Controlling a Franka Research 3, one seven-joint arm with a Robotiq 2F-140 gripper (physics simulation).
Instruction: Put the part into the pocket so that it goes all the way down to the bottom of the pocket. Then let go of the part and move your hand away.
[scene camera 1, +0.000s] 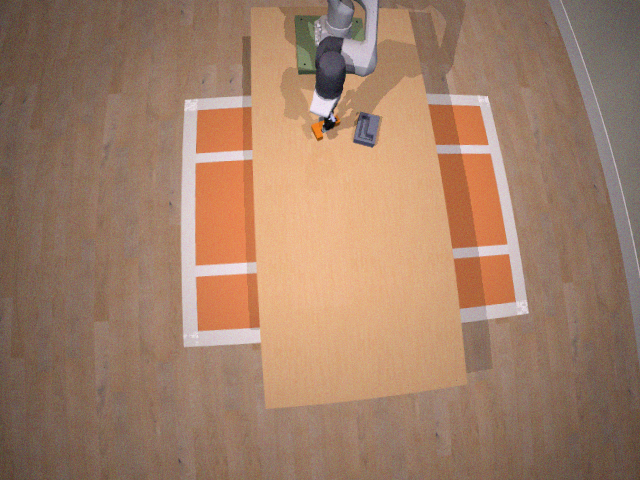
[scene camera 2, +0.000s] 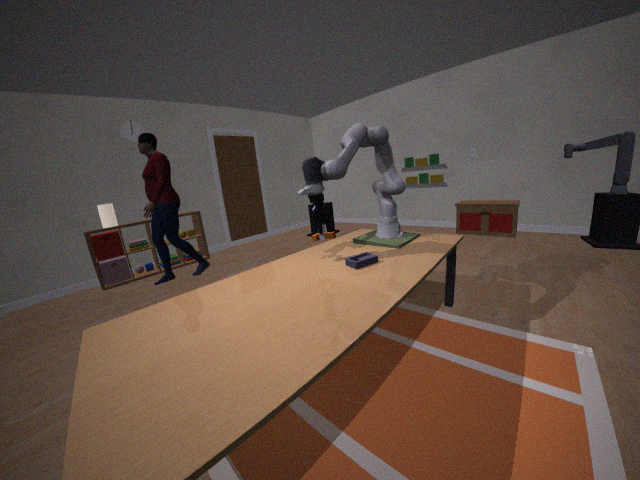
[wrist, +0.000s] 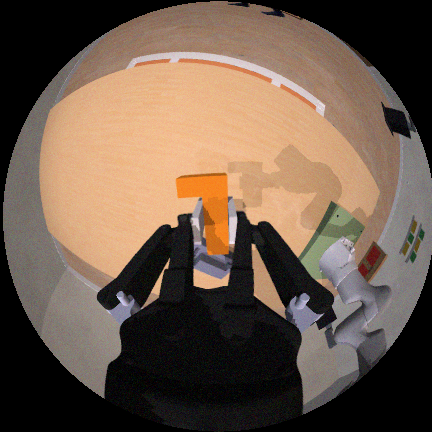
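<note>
An orange L-shaped part (scene camera 1: 317, 130) (scene camera 2: 329, 235) (wrist: 215, 200) is held in the air above the table. My gripper (scene camera 1: 328, 124) (scene camera 2: 323, 236) (wrist: 215, 206) is shut on its long leg; the short leg points left at the far end in the wrist view. A grey-blue block (scene camera 1: 376, 129) (scene camera 2: 361, 261) with an L-shaped pocket lies on the table, right of the gripper in scene camera 1. In the wrist view the block (wrist: 212, 267) shows below the part, partly hidden by the part and the fingers.
The wooden table (scene camera 1: 351, 258) (scene camera 2: 206, 330) (wrist: 125, 150) carries the arm's green base plate (scene camera 1: 306, 51) (scene camera 2: 367, 239) (wrist: 325, 235) behind the gripper. A person (scene camera 2: 161, 191) is beside a shelf unit at the left of scene camera 2.
</note>
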